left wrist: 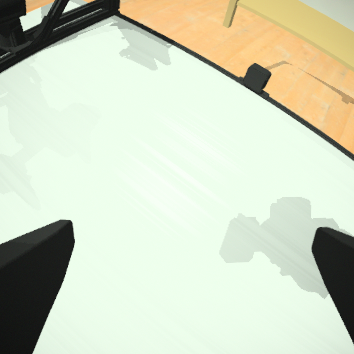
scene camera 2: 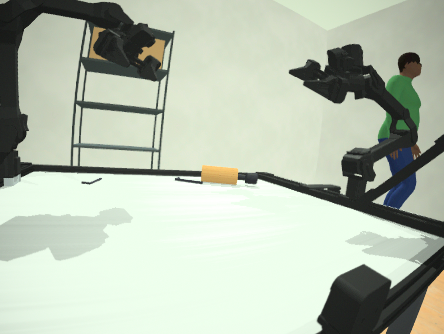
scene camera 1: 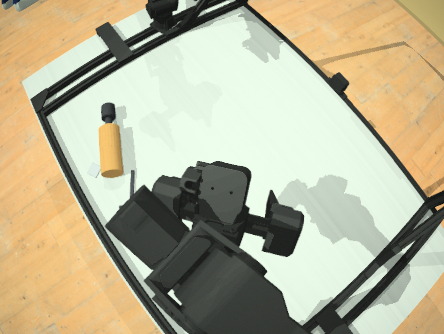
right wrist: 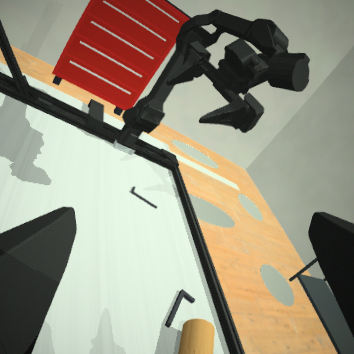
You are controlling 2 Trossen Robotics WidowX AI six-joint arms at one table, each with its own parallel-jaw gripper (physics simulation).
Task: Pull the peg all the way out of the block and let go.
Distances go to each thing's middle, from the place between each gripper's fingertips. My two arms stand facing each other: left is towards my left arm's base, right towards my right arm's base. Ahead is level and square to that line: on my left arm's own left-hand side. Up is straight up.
Labels:
The wooden block [scene camera 1: 111,164] lies 210 mm ahead of my left hand, 250 mm to the right of it and 260 mm below it.
My right hand is 300 mm above the wooden block, 240 mm short of it and 130 mm to the right of it.

